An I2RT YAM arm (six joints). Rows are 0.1 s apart.
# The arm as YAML. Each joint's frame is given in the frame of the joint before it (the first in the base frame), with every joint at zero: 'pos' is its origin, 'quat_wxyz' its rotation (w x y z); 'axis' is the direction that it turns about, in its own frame. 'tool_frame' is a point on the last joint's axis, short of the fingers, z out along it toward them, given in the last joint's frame.
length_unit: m
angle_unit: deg
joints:
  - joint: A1
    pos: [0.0, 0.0, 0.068]
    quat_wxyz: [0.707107, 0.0, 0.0, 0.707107]
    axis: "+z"
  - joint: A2
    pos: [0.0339, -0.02, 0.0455]
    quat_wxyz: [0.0, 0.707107, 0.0, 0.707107]
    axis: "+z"
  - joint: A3
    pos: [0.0, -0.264, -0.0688]
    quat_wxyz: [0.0, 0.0, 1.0, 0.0]
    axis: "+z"
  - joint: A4
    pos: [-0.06, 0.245, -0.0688]
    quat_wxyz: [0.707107, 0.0, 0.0, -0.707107]
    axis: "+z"
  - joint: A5
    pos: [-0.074, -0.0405, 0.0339]
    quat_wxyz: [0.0, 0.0, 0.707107, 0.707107]
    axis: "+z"
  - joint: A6
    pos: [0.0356, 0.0, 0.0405]
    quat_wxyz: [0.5, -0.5, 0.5, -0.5]
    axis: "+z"
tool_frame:
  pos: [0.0, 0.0, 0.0]
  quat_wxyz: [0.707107, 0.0, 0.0, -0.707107]
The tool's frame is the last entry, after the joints.
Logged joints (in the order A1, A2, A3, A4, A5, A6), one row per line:
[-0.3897 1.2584 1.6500 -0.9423 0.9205 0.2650]
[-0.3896 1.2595 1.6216 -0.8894 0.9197 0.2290]
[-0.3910 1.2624 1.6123 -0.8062 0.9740 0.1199]
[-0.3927 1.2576 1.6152 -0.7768 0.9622 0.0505]
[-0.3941 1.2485 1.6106 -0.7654 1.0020 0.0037]
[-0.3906 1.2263 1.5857 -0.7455 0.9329 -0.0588]
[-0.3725 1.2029 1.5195 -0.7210 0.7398 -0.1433]
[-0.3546 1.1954 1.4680 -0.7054 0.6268 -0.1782]
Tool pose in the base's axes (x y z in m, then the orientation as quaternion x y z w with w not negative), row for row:
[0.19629 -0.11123 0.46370 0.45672 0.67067 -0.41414 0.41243]
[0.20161 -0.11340 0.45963 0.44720 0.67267 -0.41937 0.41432]
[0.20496 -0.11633 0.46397 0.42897 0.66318 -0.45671 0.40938]
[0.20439 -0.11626 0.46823 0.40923 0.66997 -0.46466 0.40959]
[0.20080 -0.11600 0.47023 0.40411 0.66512 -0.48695 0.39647]
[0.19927 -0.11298 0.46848 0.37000 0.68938 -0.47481 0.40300]
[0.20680 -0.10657 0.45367 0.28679 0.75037 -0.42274 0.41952]
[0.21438 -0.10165 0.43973 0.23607 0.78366 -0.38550 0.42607]
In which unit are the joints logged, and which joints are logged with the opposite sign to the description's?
The joints are logged in radians. Opposite sign: none.
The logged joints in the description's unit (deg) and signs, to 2 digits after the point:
[-22.33 72.10 94.54 -53.99 52.74 15.18]
[-22.32 72.16 92.91 -50.96 52.69 13.12]
[-22.40 72.33 92.38 -46.19 55.81 6.87]
[-22.50 72.06 92.54 -44.51 55.13 2.89]
[-22.58 71.53 92.28 -43.85 57.41 0.21]
[-22.38 70.26 90.85 -42.71 53.45 -3.37]
[-21.34 68.92 87.06 -41.31 42.39 -8.21]
[-20.32 68.49 84.11 -40.42 35.91 -10.21]

